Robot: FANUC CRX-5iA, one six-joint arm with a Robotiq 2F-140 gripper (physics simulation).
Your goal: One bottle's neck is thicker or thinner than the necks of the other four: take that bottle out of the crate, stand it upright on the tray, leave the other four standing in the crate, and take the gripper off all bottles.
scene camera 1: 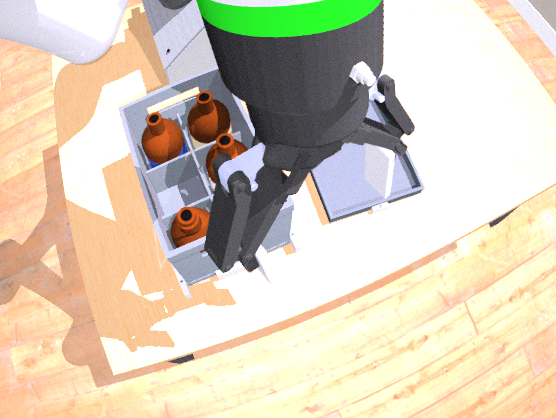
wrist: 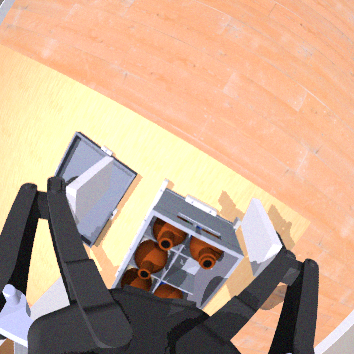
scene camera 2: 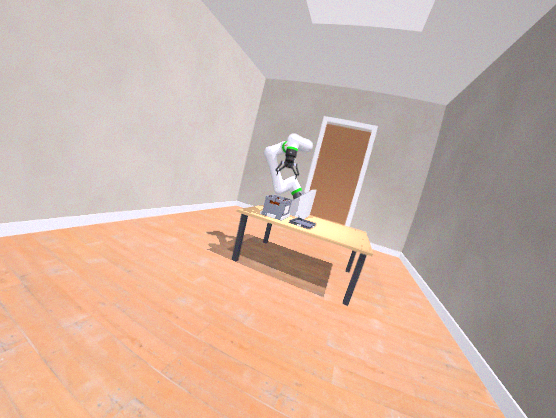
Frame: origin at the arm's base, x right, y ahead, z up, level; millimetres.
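Seen in the pictures: gripper, fingertip midpoint: [scene camera 1: 324,227] [wrist: 178,192] [scene camera 2: 285,182]; arm's base at its link origin: [scene camera 2: 299,197].
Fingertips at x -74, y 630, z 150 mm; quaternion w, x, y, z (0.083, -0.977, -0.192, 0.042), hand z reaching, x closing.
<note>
Offsets run from my fingertips to a thing's middle. Level surfaces: height alone.
The grey six-compartment crate @(dy -211, dx +111, dz -252 mm) [scene camera 1: 192,264] [scene camera 2: 282,210] [wrist: 171,202] holds five upright brown bottles. The front-left bottle @(dy -118, dx +140, dz -254 mm) [scene camera 1: 191,230] [wrist: 204,247] has a neck that looks thicker below its lip. The back-left bottle @(dy -294, dx +168, dz -254 mm) [scene camera 1: 162,139], back-right bottle @(dy -309, dx +82, dz -254 mm) [scene camera 1: 209,120] and middle-right bottle @(dy -219, dx +64, dz -254 mm) [scene camera 1: 225,155] [wrist: 151,256] have plainer, slimmer necks. The front-right bottle @(dy -135, dx +55, dz -254 mm) [wrist: 170,231] is hidden behind a finger in scene camera 1. The middle-left compartment is empty. The shallow tray [scene camera 1: 340,187] [scene camera 2: 302,223] [wrist: 86,154] is bare. My gripper [scene camera 1: 320,217] [scene camera 2: 287,175] [wrist: 178,192] is open and empty, high above the crate and tray, touching no bottle.
The wooden table @(dz -339 mm) [scene camera 1: 135,320] [scene camera 2: 340,233] [wrist: 30,95] carries the crate and tray, set apart with a gap between them. A pale upright panel [scene camera 2: 306,202] stands behind them, near the arm's base. The crate's walls and dividers surround the bottles.
</note>
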